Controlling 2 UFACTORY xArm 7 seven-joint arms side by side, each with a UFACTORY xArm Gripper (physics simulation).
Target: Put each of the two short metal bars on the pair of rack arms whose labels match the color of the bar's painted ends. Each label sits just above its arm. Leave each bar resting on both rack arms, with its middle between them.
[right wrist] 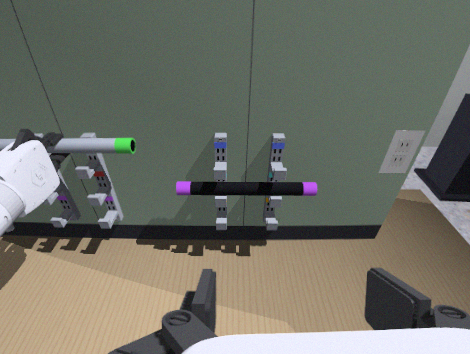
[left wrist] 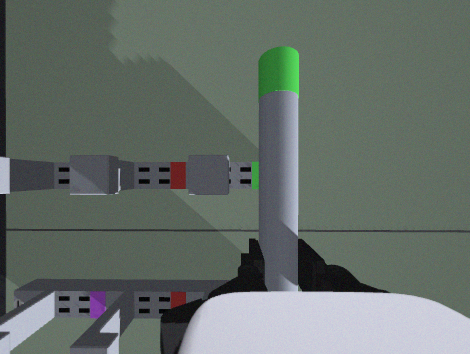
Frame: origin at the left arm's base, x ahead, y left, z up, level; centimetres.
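Seen in the pictures: left gripper, fingertip midpoint: (right wrist: pixel 60 143) (left wrist: pixel 274 256); right gripper, fingertip midpoint: (right wrist: pixel 291 294).
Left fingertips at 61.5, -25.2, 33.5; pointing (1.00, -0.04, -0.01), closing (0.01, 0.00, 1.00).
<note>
A point is followed by its place in that frame, as x, y, z.
My left gripper (left wrist: pixel 274 256) {61.5, -25.2, 33.5} (right wrist: pixel 60 143) {61.5, -25.2, 33.5} is shut on the grey bar with green ends (left wrist: pixel 278 165) {59.3, -17.6, 33.2} (right wrist: pixel 90 145) {58.8, -33.1, 34.3}. The bar is level and in front of the left rack; it partly covers a green label (left wrist: pixel 255 175) {63.0, -18.4, 32.0}, above the top arm (left wrist: pixel 208 175) {57.8, -18.2, 28.6} (right wrist: pixel 85 172) {57.3, -31.0, 29.0} in the right wrist view. The gripper hides part of the other strip. The black bar with purple ends (right wrist: pixel 245 188) {58.3, -63.6, 23.3} lies level across the two strips of the right rack, between its top and middle arms in view. My right gripper (right wrist: pixel 291 294) {22.8, -62.4, 44.5} is open and empty, well in front of the wall.
The left rack has red labels (left wrist: pixel 178 175) (right wrist: pixel 99 174) and purple labels (left wrist: pixel 97 304) {62.5, -30.3, 17.4} (right wrist: pixel 109 198) {62.5, -30.8, 17.5} lower down. The right rack has blue labels (right wrist: pixel 220 145) {61.3, -58.4, 32.4} at its top. A wall outlet (right wrist: pixel 402 151) {61.7, -99.8, 30.4} is at the right. A dark baseboard (right wrist: pixel 320 232) {62.2, -86.5, 3.1} runs above the wooden floor (right wrist: pixel 300 270) {52.2, -78.6, 0.0}.
</note>
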